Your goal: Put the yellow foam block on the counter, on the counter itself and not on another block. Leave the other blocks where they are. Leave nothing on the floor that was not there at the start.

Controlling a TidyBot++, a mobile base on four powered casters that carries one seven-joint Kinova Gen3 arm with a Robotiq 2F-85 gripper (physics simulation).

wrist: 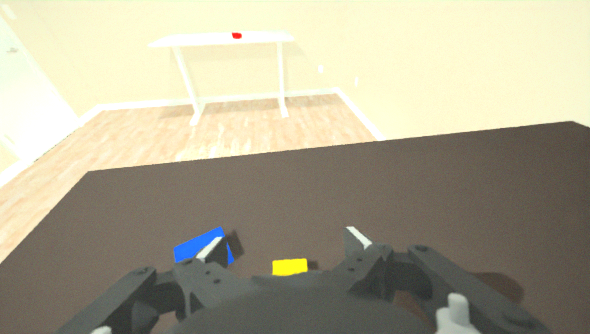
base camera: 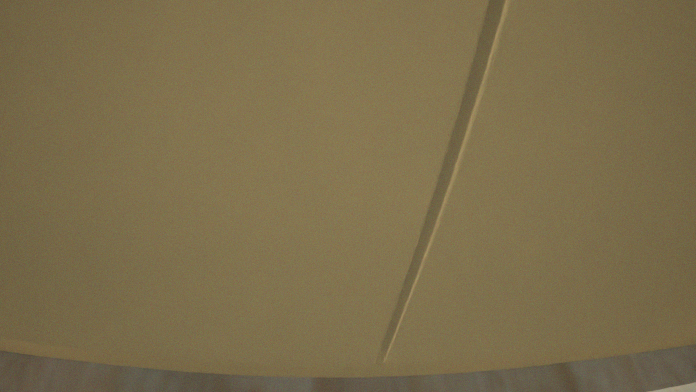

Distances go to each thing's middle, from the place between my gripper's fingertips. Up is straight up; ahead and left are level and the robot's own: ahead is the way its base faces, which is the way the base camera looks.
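The blue block (wrist: 187,250) is 250 mm below my hand, and it lies 130 mm ahead of my hand and 160 mm to the left of it.
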